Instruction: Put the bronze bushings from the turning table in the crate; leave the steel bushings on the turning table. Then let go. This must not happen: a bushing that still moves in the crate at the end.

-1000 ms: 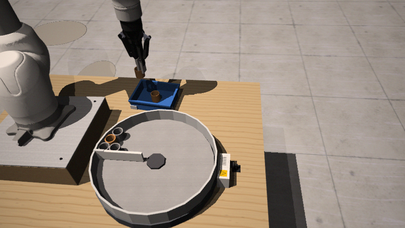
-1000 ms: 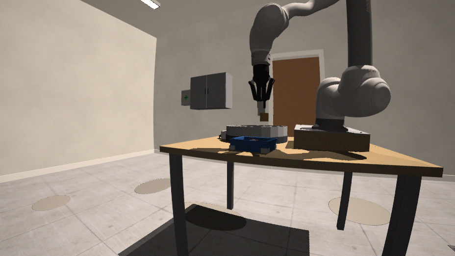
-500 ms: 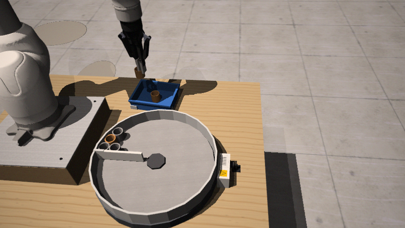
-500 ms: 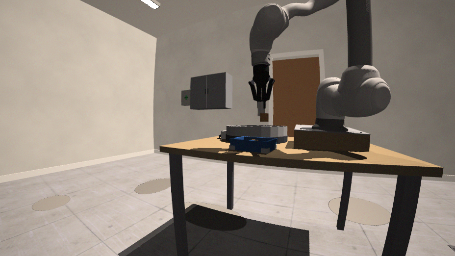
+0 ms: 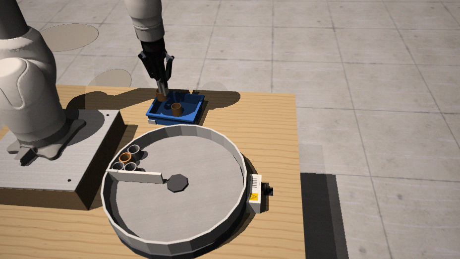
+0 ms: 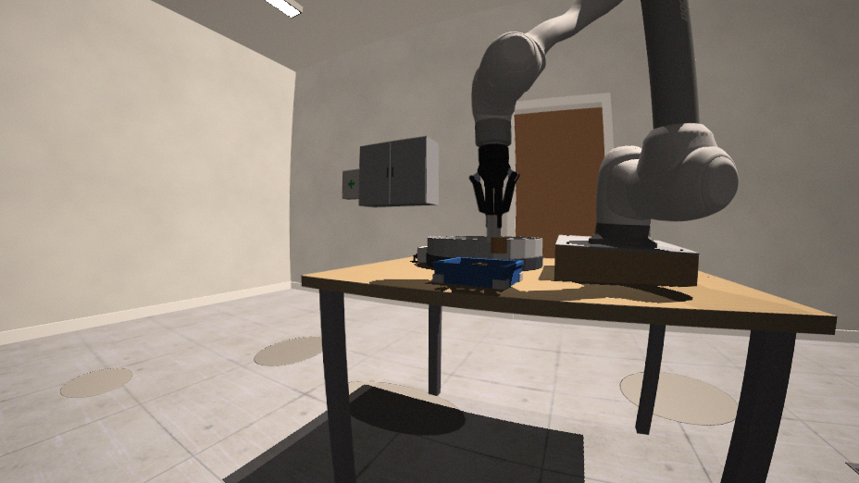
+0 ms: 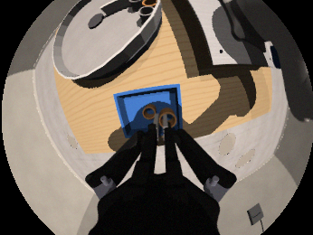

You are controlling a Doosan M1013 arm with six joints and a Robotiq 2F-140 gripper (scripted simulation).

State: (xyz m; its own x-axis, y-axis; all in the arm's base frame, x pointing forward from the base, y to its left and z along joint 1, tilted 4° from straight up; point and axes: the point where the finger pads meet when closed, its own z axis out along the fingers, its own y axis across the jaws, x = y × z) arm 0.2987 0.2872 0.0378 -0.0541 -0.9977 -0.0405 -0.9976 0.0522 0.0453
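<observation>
Right now my hand is 4 cm short of the blue crate and 11 cm above it. From my hand the other things lie so: round grey turning table 17 cm ahead, 35 cm to the right, 8 cm below.
</observation>
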